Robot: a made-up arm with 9 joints. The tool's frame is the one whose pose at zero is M. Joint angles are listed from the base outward.
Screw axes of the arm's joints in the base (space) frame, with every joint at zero. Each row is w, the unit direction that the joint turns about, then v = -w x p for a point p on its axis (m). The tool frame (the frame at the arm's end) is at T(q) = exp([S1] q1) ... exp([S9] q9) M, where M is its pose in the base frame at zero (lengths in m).
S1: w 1 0 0 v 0 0.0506 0
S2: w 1 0 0 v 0 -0.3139 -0.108
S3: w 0 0 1 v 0.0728 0.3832 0
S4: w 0 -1 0 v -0.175 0 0.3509
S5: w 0 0 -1 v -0.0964 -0.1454 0
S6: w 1 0 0 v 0 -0.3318 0.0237
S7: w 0 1 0 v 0.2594 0 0.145
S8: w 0 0 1 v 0.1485 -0.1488 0
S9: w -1 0 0 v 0 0.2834 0.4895
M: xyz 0.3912 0.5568 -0.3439 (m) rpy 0 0 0 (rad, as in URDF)
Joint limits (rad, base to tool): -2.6..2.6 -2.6..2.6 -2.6..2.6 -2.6..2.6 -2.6..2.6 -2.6..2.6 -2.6..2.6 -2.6..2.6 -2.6..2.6
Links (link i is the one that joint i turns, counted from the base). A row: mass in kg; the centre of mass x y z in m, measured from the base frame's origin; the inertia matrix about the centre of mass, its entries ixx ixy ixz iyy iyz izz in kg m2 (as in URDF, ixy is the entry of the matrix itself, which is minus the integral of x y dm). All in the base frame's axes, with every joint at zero. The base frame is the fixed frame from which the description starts. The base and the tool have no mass.
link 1: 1.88; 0.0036 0.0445 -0.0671; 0.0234 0 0 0.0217 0.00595 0.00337
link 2: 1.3; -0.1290 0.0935 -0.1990; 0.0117 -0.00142 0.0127 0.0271 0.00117 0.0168
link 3: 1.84; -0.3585 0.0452 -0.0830; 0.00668 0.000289 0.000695 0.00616 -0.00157 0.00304
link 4: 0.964; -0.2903 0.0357 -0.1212; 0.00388 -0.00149 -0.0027 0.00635 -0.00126 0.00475
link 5: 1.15; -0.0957 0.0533 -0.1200; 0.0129 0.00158 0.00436 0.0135 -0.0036 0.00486
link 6: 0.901; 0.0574 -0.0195 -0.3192; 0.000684 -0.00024 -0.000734 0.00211 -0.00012 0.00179
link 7: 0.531; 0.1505 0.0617 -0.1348; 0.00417 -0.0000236 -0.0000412 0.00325 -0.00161 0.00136
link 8: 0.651; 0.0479 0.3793 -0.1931; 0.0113 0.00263 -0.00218 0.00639 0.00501 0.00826
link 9: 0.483; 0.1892 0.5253 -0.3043; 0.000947 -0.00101 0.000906 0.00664 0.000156 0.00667
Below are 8 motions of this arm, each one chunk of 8 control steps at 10 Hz.
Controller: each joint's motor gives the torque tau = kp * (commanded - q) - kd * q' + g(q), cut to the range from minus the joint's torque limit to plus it. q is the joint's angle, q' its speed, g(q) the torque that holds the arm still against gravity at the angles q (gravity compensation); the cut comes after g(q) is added. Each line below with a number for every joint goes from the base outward.
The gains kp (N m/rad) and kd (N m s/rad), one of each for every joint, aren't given. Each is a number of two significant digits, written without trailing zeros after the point. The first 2 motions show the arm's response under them.
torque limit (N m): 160 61 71 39 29 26 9.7 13 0.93
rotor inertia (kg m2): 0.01 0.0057 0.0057 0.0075 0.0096 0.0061 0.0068 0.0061 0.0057
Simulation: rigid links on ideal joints. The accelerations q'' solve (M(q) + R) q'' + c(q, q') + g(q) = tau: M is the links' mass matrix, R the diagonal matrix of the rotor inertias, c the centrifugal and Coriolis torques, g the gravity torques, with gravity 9.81 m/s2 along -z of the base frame. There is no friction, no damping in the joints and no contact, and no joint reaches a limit. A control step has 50 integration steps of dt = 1/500 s. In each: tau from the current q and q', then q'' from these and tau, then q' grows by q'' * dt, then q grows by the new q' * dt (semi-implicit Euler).
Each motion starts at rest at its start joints. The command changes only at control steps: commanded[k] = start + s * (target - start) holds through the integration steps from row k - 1 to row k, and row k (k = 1, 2, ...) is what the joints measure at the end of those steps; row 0 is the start. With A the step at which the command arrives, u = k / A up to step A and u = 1 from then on. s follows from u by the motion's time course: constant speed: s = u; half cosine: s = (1 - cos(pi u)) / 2; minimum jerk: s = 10 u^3 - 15 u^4 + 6 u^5; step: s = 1 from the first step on.
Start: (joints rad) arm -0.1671 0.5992 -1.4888 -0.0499 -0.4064 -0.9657 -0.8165 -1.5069 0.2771
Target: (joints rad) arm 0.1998 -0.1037 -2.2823 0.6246 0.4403 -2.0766 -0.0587 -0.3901 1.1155
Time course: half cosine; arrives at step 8
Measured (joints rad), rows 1 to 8:
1: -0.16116 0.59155 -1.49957 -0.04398 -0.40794 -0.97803 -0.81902 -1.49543 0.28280
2: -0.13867 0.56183 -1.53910 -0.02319 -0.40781 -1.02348 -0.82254 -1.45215 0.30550
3: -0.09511 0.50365 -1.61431 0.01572 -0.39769 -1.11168 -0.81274 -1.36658 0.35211
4: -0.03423 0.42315 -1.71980 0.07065 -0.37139 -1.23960 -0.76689 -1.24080 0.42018
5: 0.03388 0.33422 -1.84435 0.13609 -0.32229 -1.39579 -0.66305 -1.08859 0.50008
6: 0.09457 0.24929 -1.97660 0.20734 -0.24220 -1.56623 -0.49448 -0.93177 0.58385
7: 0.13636 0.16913 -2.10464 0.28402 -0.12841 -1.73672 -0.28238 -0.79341 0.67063
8: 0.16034 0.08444 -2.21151 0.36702 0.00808 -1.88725 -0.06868 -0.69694 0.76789
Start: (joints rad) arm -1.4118 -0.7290 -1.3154 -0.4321 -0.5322 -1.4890 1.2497 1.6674 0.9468
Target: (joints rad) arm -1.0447 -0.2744 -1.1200 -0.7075 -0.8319 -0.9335 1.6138 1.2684 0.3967
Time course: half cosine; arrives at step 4
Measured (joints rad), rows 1 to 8:
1: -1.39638 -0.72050 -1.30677 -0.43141 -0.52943 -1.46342 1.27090 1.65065 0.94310
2: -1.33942 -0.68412 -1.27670 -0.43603 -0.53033 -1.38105 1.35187 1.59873 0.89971
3: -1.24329 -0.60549 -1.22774 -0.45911 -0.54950 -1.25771 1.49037 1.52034 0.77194
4: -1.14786 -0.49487 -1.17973 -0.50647 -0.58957 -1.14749 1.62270 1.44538 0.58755
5: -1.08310 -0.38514 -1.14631 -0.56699 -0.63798 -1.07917 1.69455 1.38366 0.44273
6: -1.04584 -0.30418 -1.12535 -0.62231 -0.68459 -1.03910 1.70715 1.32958 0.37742
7: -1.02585 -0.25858 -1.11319 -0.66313 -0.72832 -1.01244 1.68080 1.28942 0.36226
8: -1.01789 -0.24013 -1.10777 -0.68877 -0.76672 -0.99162 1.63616 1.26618 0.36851
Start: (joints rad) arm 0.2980 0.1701 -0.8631 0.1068 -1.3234 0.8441 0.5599 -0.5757 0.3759
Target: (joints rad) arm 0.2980 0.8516 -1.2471 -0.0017 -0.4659 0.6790 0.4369 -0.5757 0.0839
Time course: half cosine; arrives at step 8
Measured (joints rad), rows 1 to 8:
1: 0.29901 0.17448 -0.86778 0.10735 -1.32187 0.83979 0.56357 -0.57579 0.37096
2: 0.30118 0.19364 -0.88547 0.10829 -1.31286 0.82574 0.57381 -0.57620 0.35516
3: 0.30269 0.23719 -0.92089 0.10825 -1.28725 0.80265 0.58419 -0.57627 0.32759
4: 0.30184 0.30843 -0.97350 0.10618 -1.23728 0.77557 0.58279 -0.57438 0.28751
5: 0.29758 0.40315 -1.03805 0.10137 -1.15986 0.75076 0.56065 -0.56998 0.23396
6: 0.29013 0.51143 -1.10629 0.09328 -1.05828 0.73304 0.51788 -0.56501 0.17005
7: 0.28187 0.62008 -1.16887 0.08158 -0.94189 0.72451 0.46348 -0.56362 0.10574
8: 0.27723 0.71471 -1.21667 0.06641 -0.82443 0.72470 0.40991 -0.56993 0.05521

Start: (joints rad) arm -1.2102 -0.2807 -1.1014 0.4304 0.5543 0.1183 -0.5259 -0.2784 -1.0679
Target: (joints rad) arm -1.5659 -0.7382 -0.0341 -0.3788 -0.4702 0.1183 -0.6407 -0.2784 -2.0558
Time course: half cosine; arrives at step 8
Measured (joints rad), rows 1 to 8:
1: -1.21594 -0.28296 -1.08634 0.42288 0.55681 0.12018 -0.52381 -0.28719 -1.08043
2: -1.23690 -0.29264 -1.03102 0.39624 0.55624 0.12561 -0.51924 -0.31382 -1.12870
3: -1.27731 -0.31546 -0.92424 0.34604 0.53572 0.13342 -0.51465 -0.35444 -1.22438
4: -1.33515 -0.35691 -0.77123 0.27523 0.48136 0.14195 -0.51062 -0.39986 -1.35860
5: -1.40182 -0.42229 -0.58914 0.19363 0.38799 0.15064 -0.50950 -0.43935 -1.50695
6: -1.46189 -0.51154 -0.40116 0.11390 0.25985 0.15784 -0.52026 -0.45981 -1.64277
7: -1.50108 -0.60824 -0.23236 0.04056 0.10811 0.15506 -0.54502 -0.44819 -1.74631
8: -1.52078 -0.68738 -0.10890 -0.03156 -0.04953 0.13339 -0.56657 -0.40017 -1.80572

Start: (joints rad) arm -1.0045 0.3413 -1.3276 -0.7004 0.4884 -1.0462 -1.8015 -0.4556 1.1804
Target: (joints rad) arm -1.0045 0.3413 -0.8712 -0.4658 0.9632 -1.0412 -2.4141 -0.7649 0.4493
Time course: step
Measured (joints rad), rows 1 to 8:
1: -0.99801 0.35306 -1.11470 -0.65830 0.61422 -1.05446 -1.98773 -0.52101 0.96172
2: -0.99832 0.35321 -0.99001 -0.61563 0.67451 -1.05316 -2.21433 -0.58786 0.67629
3: -0.99929 0.35071 -0.92707 -0.57990 0.71957 -1.04642 -2.34749 -0.65187 0.51340
4: -1.00085 0.34765 -0.89665 -0.55222 0.75956 -1.04166 -2.40538 -0.69727 0.44948
5: -1.00291 0.34440 -0.88268 -0.53103 0.79593 -1.03917 -2.42146 -0.72493 0.43476
6: -1.00513 0.34114 -0.87656 -0.51455 0.82797 -1.03792 -2.41958 -0.74076 0.43833
7: -1.00708 0.33818 -0.87398 -0.50162 0.85520 -1.03728 -2.41296 -0.74980 0.44586
8: -1.00842 0.33589 -0.87290 -0.49157 0.87767 -1.03702 -2.40738 -0.75516 0.45200

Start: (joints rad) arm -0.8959 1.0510 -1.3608 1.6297 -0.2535 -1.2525 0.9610 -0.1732 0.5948
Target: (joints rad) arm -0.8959 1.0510 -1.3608 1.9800 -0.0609 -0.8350 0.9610 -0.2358 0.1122
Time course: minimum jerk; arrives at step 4
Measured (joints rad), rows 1 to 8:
1: -0.89490 1.05509 -1.36185 1.63585 -0.24965 -1.24011 0.96020 -0.17791 0.57971
2: -0.89028 1.07259 -1.36547 1.66479 -0.23153 -1.18239 0.95913 -0.19594 0.50419
3: -0.88317 1.09540 -1.36744 1.71365 -0.20171 -1.08819 0.96427 -0.21317 0.36914
4: -0.87897 1.10533 -1.36486 1.76248 -0.17412 -1.00300 0.97216 -0.21418 0.24436
5: -0.88056 1.10037 -1.36158 1.80512 -0.15305 -0.94220 0.97462 -0.20956 0.16853
6: -0.88667 1.08594 -1.35968 1.84275 -0.13596 -0.90167 0.97200 -0.20915 0.13064
7: -0.89433 1.06705 -1.35884 1.87609 -0.12090 -0.87540 0.96698 -0.21365 0.11247
8: -0.90103 1.04784 -1.35850 1.90511 -0.10760 -0.85832 0.96130 -0.22045 0.10363

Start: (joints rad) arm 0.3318 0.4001 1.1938 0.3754 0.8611 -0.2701 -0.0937 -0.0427 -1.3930
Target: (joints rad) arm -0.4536 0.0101 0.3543 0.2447 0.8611 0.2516 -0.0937 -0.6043 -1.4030
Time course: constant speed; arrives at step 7
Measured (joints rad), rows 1 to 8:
1: 0.29231 0.38383 1.15079 0.38293 0.83030 -0.23507 -0.09669 -0.05311 -1.39190
2: 0.21249 0.35706 1.06934 0.38513 0.80513 -0.18500 -0.09898 -0.07931 -1.39413
3: 0.10878 0.31510 0.96390 0.37667 0.79422 -0.13180 -0.09739 -0.12760 -1.39022
4: -0.00580 0.25757 0.84744 0.35709 0.79336 -0.08011 -0.09122 -0.19296 -1.37497
5: -0.12424 0.18980 0.72786 0.32863 0.79607 -0.03003 -0.08031 -0.26521 -1.35228
6: -0.24293 0.11949 0.60837 0.29490 0.79818 0.02070 -0.06459 -0.33738 -1.32972
7: -0.35984 0.05354 0.48930 0.25980 0.79864 0.07489 -0.04476 -0.40870 -1.31288
8: -0.42848 0.02918 0.41381 0.22732 0.82601 0.10947 -0.01766 -0.48207 -1.31194

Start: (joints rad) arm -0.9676 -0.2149 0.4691 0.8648 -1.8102 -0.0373 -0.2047 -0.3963 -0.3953
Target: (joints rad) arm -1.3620 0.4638 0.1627 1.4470 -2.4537 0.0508 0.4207 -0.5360 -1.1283
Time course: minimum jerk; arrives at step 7
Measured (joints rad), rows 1 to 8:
1: -0.97099 -0.21158 0.46593 0.86742 -1.81210 -0.03568 -0.19954 -0.39883 -0.40311
2: -0.99215 -0.18926 0.44725 0.88339 -1.82438 -0.02711 -0.16761 -0.41274 -0.44869
3: -1.04433 -0.12786 0.40483 0.92260 -1.85740 -0.01111 -0.08967 -0.44049 -0.55087
4: -1.12487 -0.02176 0.34308 0.98681 -1.91634 0.00733 0.03039 -0.47438 -0.69665
5: -1.21479 0.11374 0.27675 1.06806 -1.99684 0.02160 0.16667 -0.50163 -0.84739
6: -1.29029 0.24824 0.22289 1.15129 -2.08548 0.02800 0.28603 -0.51326 -0.96219
7: -1.33698 0.35120 0.19077 1.22206 -2.16695 0.02869 0.36574 -0.51179 -1.02527
8: -1.35868 0.41261 0.17509 1.27675 -2.23339 0.02996 0.40641 -0.50917 -1.05739

